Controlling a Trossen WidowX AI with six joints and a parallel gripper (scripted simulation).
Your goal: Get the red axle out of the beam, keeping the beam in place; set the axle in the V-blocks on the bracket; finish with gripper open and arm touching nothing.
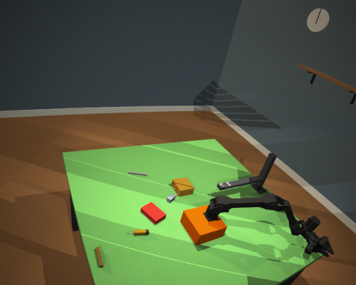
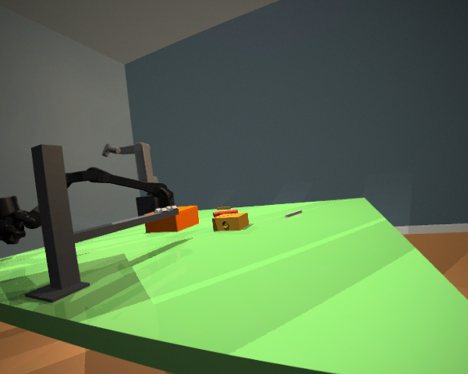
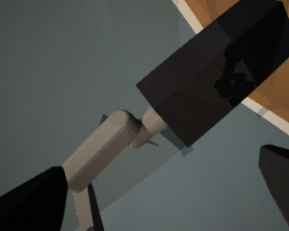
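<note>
My gripper tip is now 700 mm short of the grey block, 630 mm to the right of it and 90 mm above it. The rest, counted from my gripper tip: screwdriver 490 mm ahead, 910 mm to the left, 90 mm below; then red block 600 mm ahead, 790 mm to the left, 90 mm below; then orange-yellow beam 770 mm ahead, 540 mm to the left, 80 mm below.
</note>
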